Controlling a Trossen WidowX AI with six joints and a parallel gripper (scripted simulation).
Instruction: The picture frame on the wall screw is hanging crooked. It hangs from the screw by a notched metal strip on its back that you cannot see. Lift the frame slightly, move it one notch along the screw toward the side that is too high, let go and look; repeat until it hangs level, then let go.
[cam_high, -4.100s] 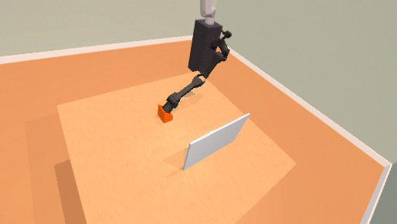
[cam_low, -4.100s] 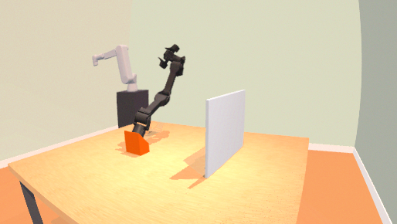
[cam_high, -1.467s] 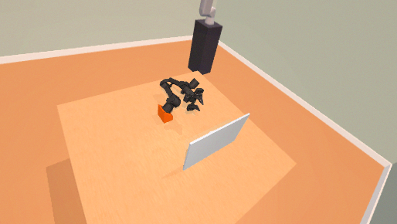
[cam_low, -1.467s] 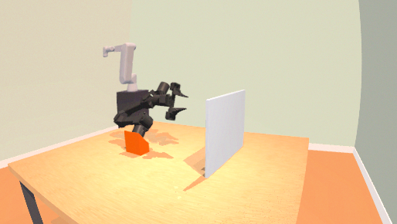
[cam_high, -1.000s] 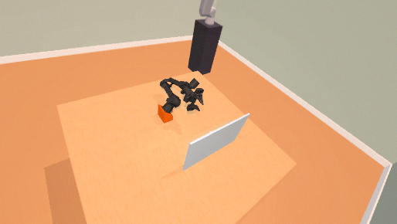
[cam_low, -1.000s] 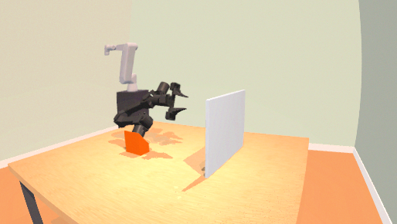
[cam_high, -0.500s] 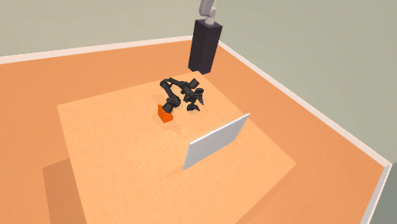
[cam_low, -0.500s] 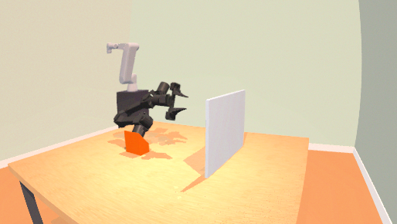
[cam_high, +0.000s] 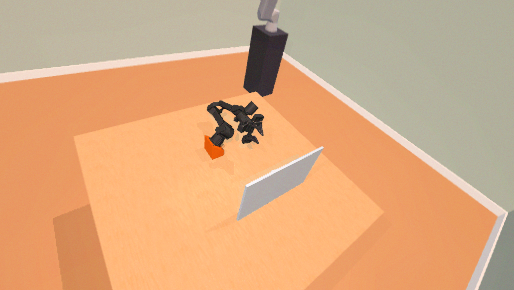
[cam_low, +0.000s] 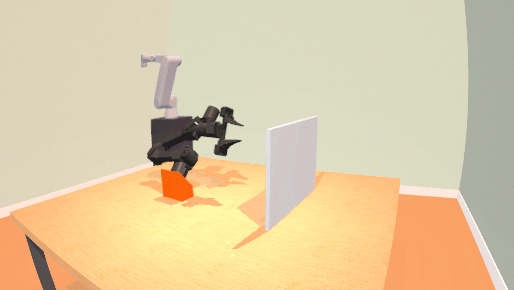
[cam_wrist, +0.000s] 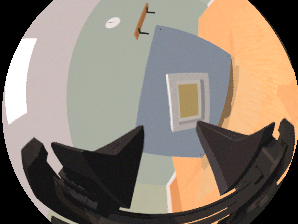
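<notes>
My gripper tip is now 200 mm short of the picture frame, 90 mm above it and 20 mm to the left of it. The rest, counted from my gripper tip: wall panel: 210 mm ahead, 100 mm below, 30 mm to the right.
</notes>
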